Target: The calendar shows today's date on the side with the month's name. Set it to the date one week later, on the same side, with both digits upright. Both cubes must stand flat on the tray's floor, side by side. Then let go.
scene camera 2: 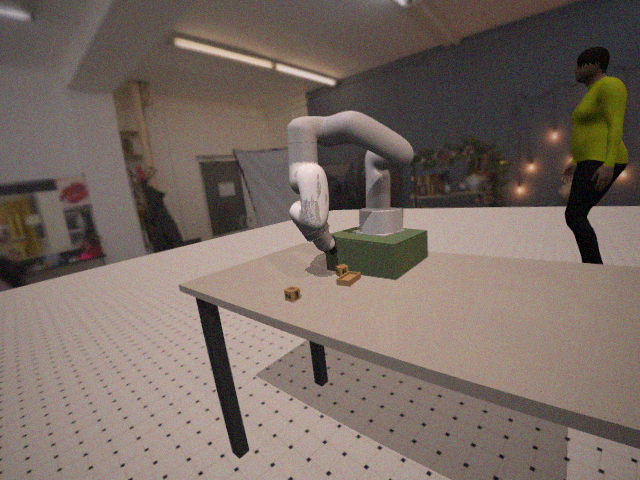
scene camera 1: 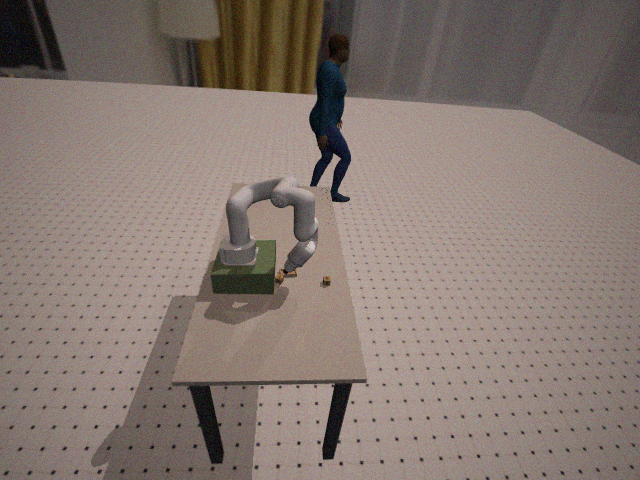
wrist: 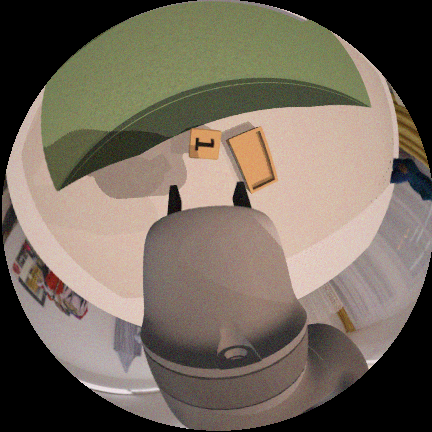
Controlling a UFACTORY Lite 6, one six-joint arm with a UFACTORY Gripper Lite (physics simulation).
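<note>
A wooden cube (scene camera 1: 279,277) (scene camera 2: 341,269) (wrist: 204,144) stands on the table near the green block; in the wrist view it shows a black 1 lying sideways. The empty wooden tray (scene camera 1: 293,274) (scene camera 2: 348,279) (wrist: 253,159) lies just beside it, to its right in the wrist view. The second cube (scene camera 1: 326,281) (scene camera 2: 292,293) stands apart, towards the table's long edge; its digits are too blurred to read and it does not show in the wrist view. My gripper (scene camera 2: 331,262) (wrist: 207,191) is open and empty, short of the first cube in the wrist view. No month name is readable.
The green block (scene camera 1: 242,281) (scene camera 2: 374,255) (wrist: 210,55) under the arm's base rises close behind the first cube and the tray. The table (scene camera 1: 273,346) (scene camera 2: 465,310) carries everything. A person (scene camera 1: 330,108) stands beyond the table's far end, and another person (scene camera 2: 597,134) stands behind the table.
</note>
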